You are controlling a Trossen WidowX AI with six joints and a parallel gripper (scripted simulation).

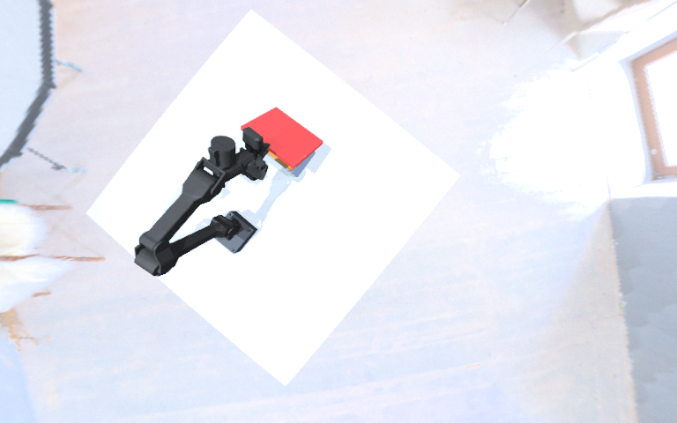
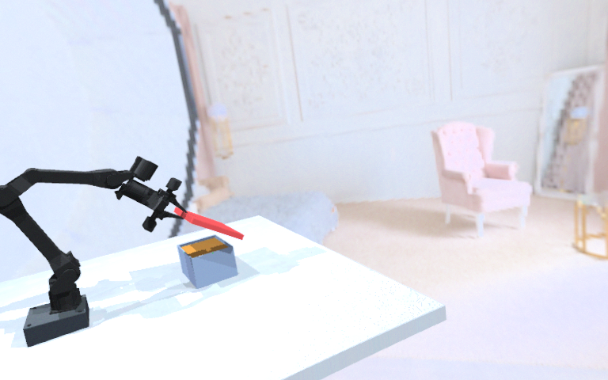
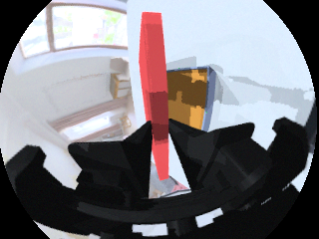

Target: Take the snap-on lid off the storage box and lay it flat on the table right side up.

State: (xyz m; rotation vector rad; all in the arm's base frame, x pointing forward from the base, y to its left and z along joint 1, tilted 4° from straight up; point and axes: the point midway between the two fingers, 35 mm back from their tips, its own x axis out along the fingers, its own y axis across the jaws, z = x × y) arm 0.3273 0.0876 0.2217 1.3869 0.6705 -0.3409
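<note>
Right now my gripper tip is 70 mm short of the red lid, 20 mm to the right of it and 40 mm above it. Also, from my gripper tip: blue-grey storage box 40 mm ahead, 30 mm to the left, 180 mm below.
</note>
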